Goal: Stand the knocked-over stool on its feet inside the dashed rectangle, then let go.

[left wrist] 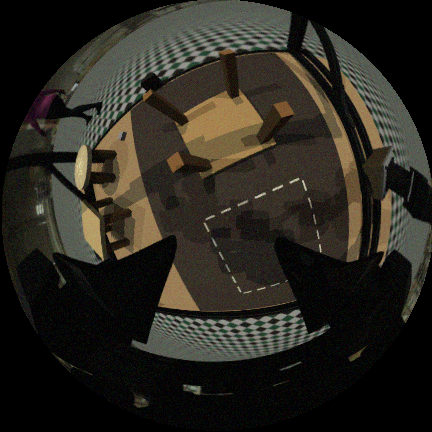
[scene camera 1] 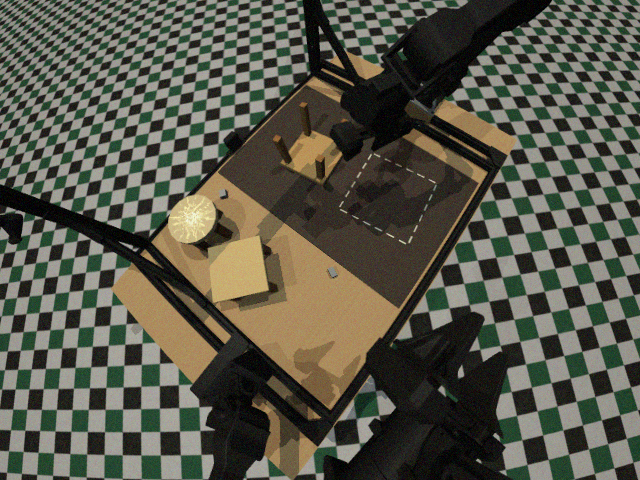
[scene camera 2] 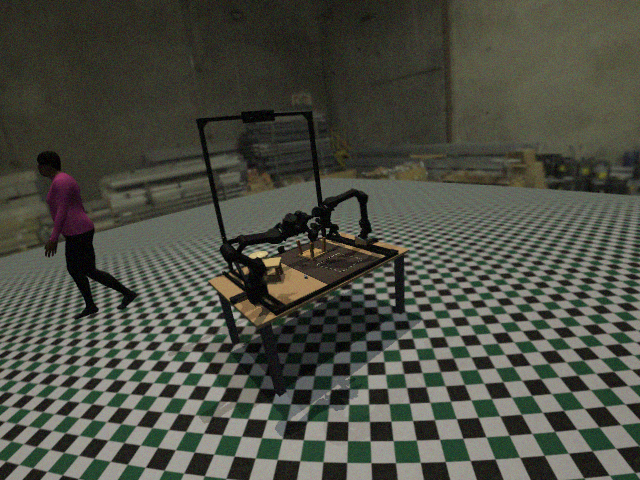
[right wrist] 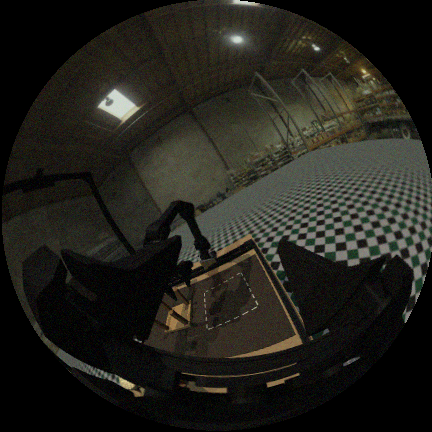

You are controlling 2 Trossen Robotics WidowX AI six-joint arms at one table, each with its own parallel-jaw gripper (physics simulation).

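Places are measured from the left arm's base along level axes (x ahead, y left, z up), in millimetres.
Pixels of known places: left gripper, fingertip midpoint: [left wrist: 227, 242] [scene camera 1: 359, 154] [scene camera 2: 322, 238] [right wrist: 182, 293]; right gripper, fingertip midpoint: [scene camera 1: 493, 336] [scene camera 2: 318, 221] [right wrist: 230, 243]; left arm's base, link origin: [left wrist: 389, 173] [scene camera 1: 424, 97] [scene camera 2: 362, 236] [right wrist: 204, 256]; right arm's base, link origin: [scene camera 1: 234, 389] [scene camera 2: 254, 279].
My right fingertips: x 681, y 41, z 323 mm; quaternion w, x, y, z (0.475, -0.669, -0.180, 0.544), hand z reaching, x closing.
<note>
Ahead of a thing's pixels: the offset from my right fingertips to its top centre. Level surfaces: height alone.
The knocked-over stool {411 mm back, 338 mm right, 265 mm down} [scene camera 1: 310, 147] [scene camera 2: 311, 253] [left wrist: 225, 117] [right wrist: 175, 325] lies upside down on the dark mat, its square light-wood seat flat and its brown legs pointing up. It is outside the dashed rectangle [scene camera 1: 339, 208] [left wrist: 302, 179] [right wrist: 241, 273], a little to its upper left in scene camera 1. My left gripper [scene camera 1: 368, 144] [left wrist: 227, 242] is open and empty above the mat, near the stool; in scene camera 1 it partly hides one leg. My right gripper [scene camera 1: 491, 335] [right wrist: 230, 243] is open and empty, high up and away from the stool.
An upright round-topped stool {87 mm back, 569 mm right, 282 mm down} [scene camera 1: 192, 218] [left wrist: 83, 167] and an upright square-topped stool {1 mm ahead, 400 mm right, 281 mm down} [scene camera 1: 237, 268] [left wrist: 93, 227] stand on the wood left of the dark mat {390 mm down} [scene camera 1: 361, 258]. Small grey blocks {210 mm back, 582 mm right, 379 mm down} [scene camera 1: 223, 193] {66 mm back, 183 mm right, 378 mm down} [scene camera 1: 332, 272] lie on the wood. Black rails edge the table.
</note>
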